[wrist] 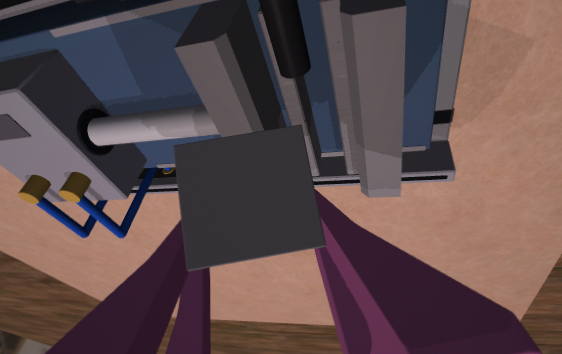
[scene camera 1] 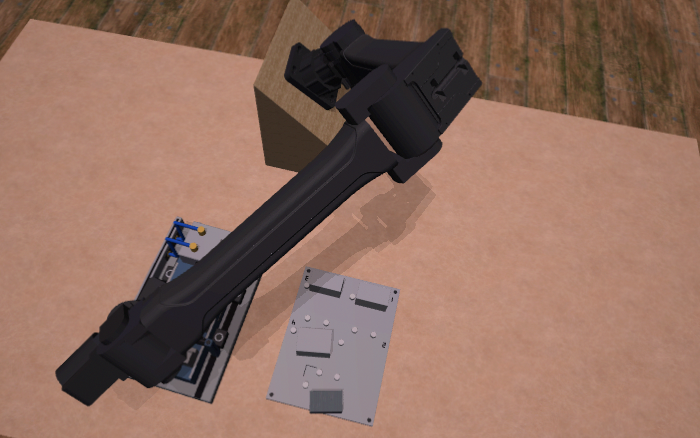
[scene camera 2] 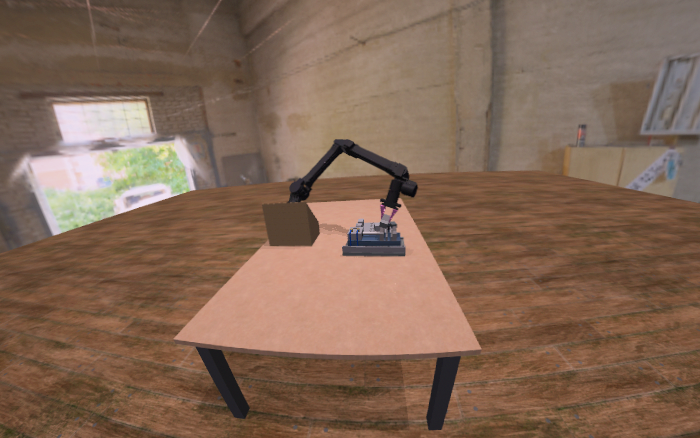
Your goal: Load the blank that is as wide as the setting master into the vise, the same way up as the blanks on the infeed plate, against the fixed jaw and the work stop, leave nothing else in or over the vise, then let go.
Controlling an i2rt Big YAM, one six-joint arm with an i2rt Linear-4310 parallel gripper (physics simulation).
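Frame: origin at the arm's base, x ahead, y left, z up, level; millimetres.
Seen in the pictures: gripper, between the fingertips: (wrist: 254, 210) (scene camera 2: 385, 221); arm's base, origin of its link: (scene camera 1: 311, 78) (scene camera 2: 293, 211).
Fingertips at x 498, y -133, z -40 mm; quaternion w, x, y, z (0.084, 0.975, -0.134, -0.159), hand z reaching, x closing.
Pixels of each thing's top centre, then the offset from my fingertips to it. "*": a spot on its surface instead.
- grey blank, centre of its top: (wrist: 234, 299) (scene camera 2: 384, 214) dx -1, dy +0, dz +33 mm
- vise, centre of its top: (wrist: 175, 157) (scene camera 1: 183, 290) (scene camera 2: 374, 229) dx -56, dy -4, dz -41 mm
- infeed plate, centre of its top: (scene camera 1: 336, 340) (scene camera 2: 375, 227) dx -38, dy +266, dz -132 mm
- darker grey block, centre of its top: (scene camera 1: 326, 401) dx +72, dy +265, dz -107 mm
- black cylinder, a spot on its surface: (wrist: 287, 45) * dx +20, dy +35, dz -44 mm
- housing, a spot on its surface: (wrist: 65, 150) * dx -122, dy +13, dz -44 mm
- light rod, centre of its top: (wrist: 154, 135) dx -71, dy +3, dz -54 mm
My gripper (scene camera 2: 388, 213) (wrist: 254, 210) is shut on a grey blank (scene camera 2: 385, 220) (wrist: 250, 197), whose square dark face shows in the wrist view. It holds the blank above the vise (scene camera 1: 186, 268) (scene camera 2: 371, 240); the blank looks tilted in scene camera 2. In the wrist view the blank covers the near end of the jaw on the rod (wrist: 215, 75); the other jaw (wrist: 380, 90) stands to the right. The infeed plate (scene camera 1: 356, 366) bears light blanks (scene camera 1: 327, 285) (scene camera 1: 373, 294) (scene camera 1: 314, 341) and a darker grey block (scene camera 1: 326, 401). I cannot tell which block is the setting master. The arm hides much of the vise in scene camera 1.
A black cylinder (wrist: 287, 45) stands between the jaws in the wrist view. A housing (wrist: 65, 150) with a light rod (wrist: 155, 124), blue bent bars (wrist: 107, 220) and brass knobs (wrist: 75, 186) is at the left. A large brown box (scene camera 1: 289, 118) (scene camera 2: 289, 225) stands beside the arm's base.
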